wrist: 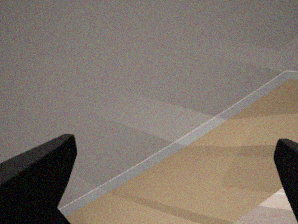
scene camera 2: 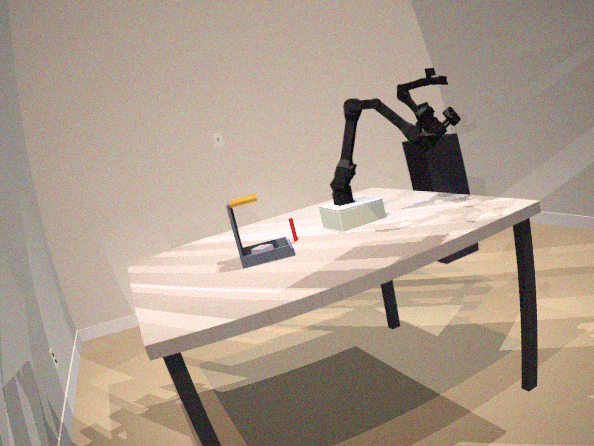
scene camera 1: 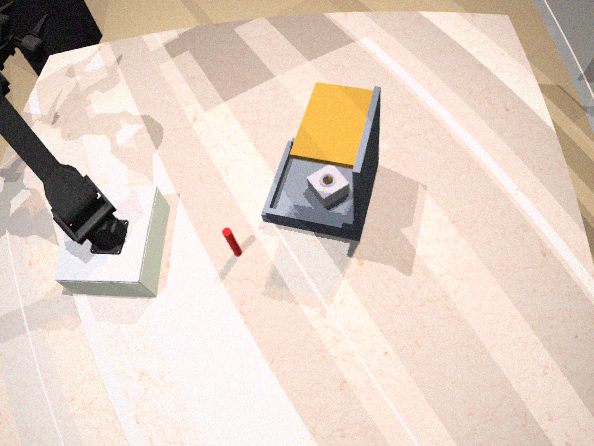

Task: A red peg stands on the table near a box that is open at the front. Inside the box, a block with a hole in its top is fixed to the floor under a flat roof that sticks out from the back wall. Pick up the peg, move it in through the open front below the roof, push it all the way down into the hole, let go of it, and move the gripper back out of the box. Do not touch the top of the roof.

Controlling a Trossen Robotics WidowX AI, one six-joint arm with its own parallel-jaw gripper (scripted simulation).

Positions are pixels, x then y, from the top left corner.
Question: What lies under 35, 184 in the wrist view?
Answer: My gripper.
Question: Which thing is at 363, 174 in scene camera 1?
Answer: A box back wall.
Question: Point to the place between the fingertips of my gripper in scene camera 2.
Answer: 445, 127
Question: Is my gripper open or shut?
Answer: Open.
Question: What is my gripper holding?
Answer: Nothing.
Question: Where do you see a roof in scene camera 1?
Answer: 332, 126
